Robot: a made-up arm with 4 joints. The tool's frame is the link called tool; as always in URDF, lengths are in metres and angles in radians.
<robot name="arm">
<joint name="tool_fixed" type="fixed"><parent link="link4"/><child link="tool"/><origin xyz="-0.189 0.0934 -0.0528"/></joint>
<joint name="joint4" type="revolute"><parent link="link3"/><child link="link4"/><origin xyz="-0.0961 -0.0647 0.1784"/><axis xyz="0 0 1"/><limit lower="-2.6" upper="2.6" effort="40" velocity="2"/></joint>
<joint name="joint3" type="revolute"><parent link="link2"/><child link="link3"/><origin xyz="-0.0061 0.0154 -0.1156"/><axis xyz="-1 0 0"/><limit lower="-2.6" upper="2.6" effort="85" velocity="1.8"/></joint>
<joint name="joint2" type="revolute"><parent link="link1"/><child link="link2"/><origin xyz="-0.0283 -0.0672 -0.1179"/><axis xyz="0 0 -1"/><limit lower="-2.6" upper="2.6" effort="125" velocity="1.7"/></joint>
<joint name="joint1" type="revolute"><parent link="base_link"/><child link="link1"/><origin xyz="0 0 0.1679"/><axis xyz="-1 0 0"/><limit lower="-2.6" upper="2.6" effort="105" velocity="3.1"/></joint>
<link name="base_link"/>
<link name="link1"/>
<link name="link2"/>
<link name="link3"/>
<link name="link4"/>
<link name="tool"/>
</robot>
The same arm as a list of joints. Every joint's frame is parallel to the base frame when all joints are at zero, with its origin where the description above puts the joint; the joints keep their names.
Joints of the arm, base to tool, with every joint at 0 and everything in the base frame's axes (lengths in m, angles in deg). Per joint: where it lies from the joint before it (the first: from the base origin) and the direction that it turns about. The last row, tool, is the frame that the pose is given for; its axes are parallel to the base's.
joint1: offset 0 0 0.1679 axis -1 0 0
joint2: offset -0.0283 -0.0672 -0.1179 axis 0 0 -1
joint3: offset -0.0061 0.0154 -0.1156 axis -1 0 0
joint4: offset -0.0961 -0.0647 0.1784 axis 0 0 1
tool: offset -0.189 0.0934 -0.0528
Joint limits (deg, base to tool): -148.97..148.97 -148.97..148.97 -148.97..148.97 -148.97..148.97

